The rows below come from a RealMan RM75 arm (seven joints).
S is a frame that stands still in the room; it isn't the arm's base.
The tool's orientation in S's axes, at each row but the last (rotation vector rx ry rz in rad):
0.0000, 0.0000, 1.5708
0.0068, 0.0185, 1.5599
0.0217, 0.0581, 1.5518
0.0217, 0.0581, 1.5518
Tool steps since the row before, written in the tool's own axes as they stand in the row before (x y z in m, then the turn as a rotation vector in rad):
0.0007, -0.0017, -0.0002, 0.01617, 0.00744, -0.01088
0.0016, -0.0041, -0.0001, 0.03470, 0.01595, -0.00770
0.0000, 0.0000, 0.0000, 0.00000, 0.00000, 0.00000
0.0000, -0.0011, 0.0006, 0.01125, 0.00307, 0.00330
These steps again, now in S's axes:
0.0017, 0.0007, -0.0002, -0.00744, 0.01617, -0.01088
0.0041, 0.0016, -0.0002, -0.01570, 0.03481, -0.00770
0.0000, 0.0000, 0.0000, 0.00000, 0.00000, 0.00000
0.0011, 0.0000, 0.0005, -0.00269, 0.01138, 0.00318

